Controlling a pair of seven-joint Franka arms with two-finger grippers.
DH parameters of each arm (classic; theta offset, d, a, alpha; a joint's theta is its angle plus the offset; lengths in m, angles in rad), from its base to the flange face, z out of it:
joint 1: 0 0.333 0 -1.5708
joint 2: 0 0 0 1.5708
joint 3: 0 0.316 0.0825 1.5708
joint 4: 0 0 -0.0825 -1.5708
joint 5: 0 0.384 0 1.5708
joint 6: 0 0 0.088 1.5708
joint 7: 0 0.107 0 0
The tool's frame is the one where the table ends.
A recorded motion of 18 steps. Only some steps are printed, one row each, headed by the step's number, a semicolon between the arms.
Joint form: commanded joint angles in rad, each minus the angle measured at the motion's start. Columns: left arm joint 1, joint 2, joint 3, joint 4, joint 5, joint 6, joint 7; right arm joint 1, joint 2, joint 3, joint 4, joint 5, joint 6, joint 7.
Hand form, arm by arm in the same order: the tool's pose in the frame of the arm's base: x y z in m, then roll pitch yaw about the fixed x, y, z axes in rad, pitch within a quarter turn. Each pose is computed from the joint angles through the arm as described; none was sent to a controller.
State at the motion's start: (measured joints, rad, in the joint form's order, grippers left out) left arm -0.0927 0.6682 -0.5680 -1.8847 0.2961 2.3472 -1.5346; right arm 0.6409 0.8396 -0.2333 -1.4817 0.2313 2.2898 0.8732
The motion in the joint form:
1: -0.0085 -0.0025 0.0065 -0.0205 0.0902 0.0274 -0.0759; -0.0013 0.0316 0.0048 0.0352 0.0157 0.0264 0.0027
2: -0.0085 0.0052 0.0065 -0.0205 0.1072 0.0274 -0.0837; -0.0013 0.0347 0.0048 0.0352 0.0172 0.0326 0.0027
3: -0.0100 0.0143 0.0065 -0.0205 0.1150 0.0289 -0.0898; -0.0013 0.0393 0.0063 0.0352 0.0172 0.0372 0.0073
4: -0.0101 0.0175 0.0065 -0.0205 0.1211 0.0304 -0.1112; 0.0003 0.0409 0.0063 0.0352 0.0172 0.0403 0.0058
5: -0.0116 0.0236 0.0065 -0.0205 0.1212 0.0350 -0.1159; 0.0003 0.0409 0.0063 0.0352 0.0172 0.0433 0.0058
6: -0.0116 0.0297 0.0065 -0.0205 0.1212 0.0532 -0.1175; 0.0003 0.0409 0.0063 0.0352 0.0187 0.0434 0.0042
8: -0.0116 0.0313 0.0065 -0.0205 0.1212 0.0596 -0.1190; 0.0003 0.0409 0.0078 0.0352 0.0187 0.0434 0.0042
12: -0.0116 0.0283 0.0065 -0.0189 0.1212 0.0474 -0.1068; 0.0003 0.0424 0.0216 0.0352 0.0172 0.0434 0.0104
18: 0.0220 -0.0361 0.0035 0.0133 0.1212 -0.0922 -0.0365; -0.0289 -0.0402 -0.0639 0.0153 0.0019 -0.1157 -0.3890
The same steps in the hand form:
1: 0.4977 -0.3679 0.1858 -3.0863 0.0873 0.7440; 0.6484 0.3209 0.1773 -3.1155 -0.0077 -0.5497
2: 0.4967 -0.3676 0.1817 -3.0814 0.0810 0.7394; 0.6486 0.3208 0.1756 -3.1129 -0.0097 -0.5508
3: 0.4950 -0.3683 0.1770 -3.0764 0.0817 0.7386; 0.6480 0.3213 0.1726 -3.1131 -0.0097 -0.5545
4: 0.4946 -0.3684 0.1754 -3.0744 0.0786 0.7554; 0.6476 0.3223 0.1718 -3.1123 -0.0112 -0.5514
5: 0.4934 -0.3694 0.1726 -3.0740 0.0825 0.7589; 0.6479 0.3224 0.1720 -3.1100 -0.0131 -0.5515
6: 0.4938 -0.3708 0.1708 -3.0873 0.0878 0.7610; 0.6479 0.3224 0.1720 -3.1092 -0.0123 -0.5509
8: 0.4941 -0.3713 0.1705 -3.0924 0.0893 0.7627; 0.6475 0.3232 0.1719 -3.1088 -0.0112 -0.5499
12: 0.4943 -0.3705 0.1716 -3.0850 0.0867 0.7506; 0.6434 0.3301 0.1695 -3.1068 -0.0015 -0.5463
18: 0.5161 -0.3469 0.2071 -3.0275 0.0365 0.7171; 0.6628 0.2637 0.2145 3.0930 0.0331 -0.2286

